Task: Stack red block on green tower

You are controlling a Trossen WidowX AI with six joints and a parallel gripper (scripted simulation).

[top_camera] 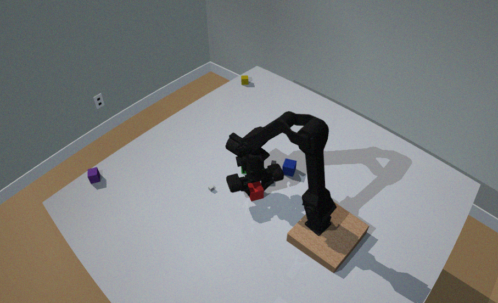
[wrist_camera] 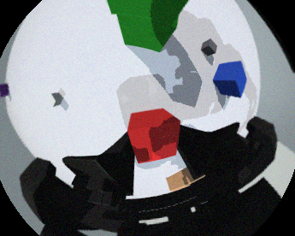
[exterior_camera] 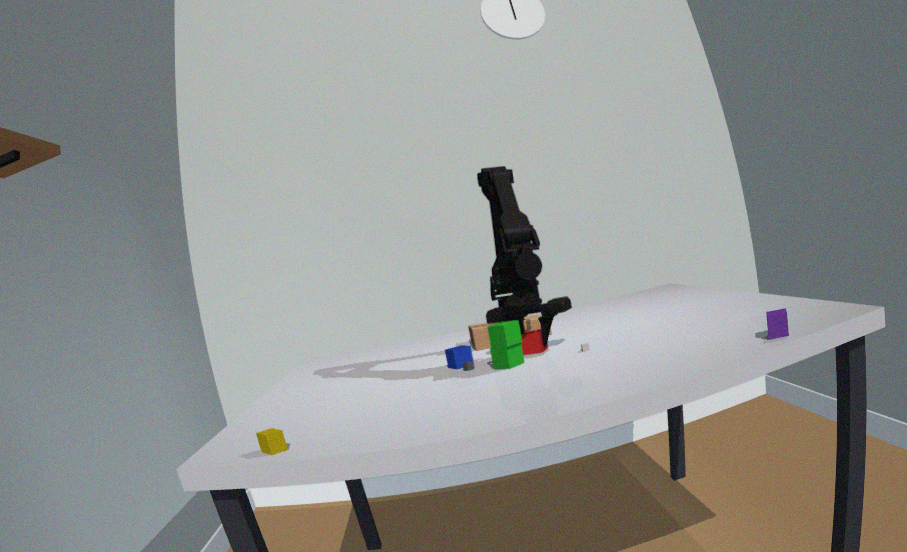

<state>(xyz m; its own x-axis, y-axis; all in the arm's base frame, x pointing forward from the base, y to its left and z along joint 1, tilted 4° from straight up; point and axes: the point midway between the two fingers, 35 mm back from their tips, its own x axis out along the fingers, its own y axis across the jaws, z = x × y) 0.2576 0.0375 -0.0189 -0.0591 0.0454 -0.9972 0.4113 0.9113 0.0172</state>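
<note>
The grey cube is 15 cm to the right of my gripper tip and 6 cm ahead of it. The rest, counted from my gripper tip: red block 1 cm above; blue block 17 cm to the right, 1 cm above; purple block 48 cm ahead, 43 cm to the left, 1 cm above.
</note>
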